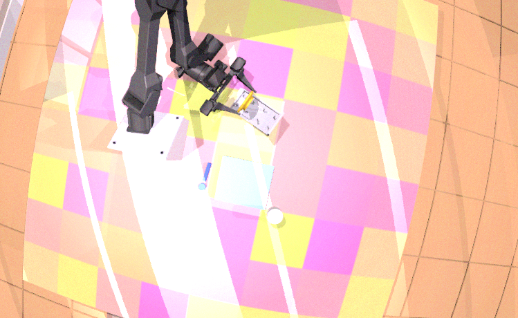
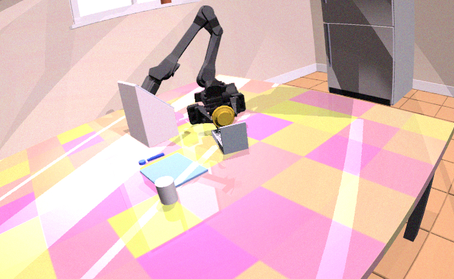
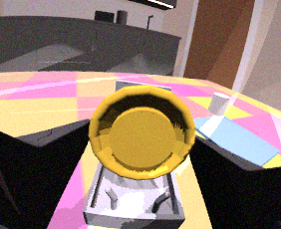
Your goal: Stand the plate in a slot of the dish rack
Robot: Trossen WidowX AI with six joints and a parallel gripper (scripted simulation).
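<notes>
Right now my gripper tip is 10 mm past the yellow plate. The rest, counted from my gripper tip: light blue mat 220 mm to the right, 60 mm below, 20 mm ahead; dish rack 40 mm below, 20 mm ahead, 10 mm to the right; blue spoon 230 mm to the right, 100 mm behind, 60 mm below.
</notes>
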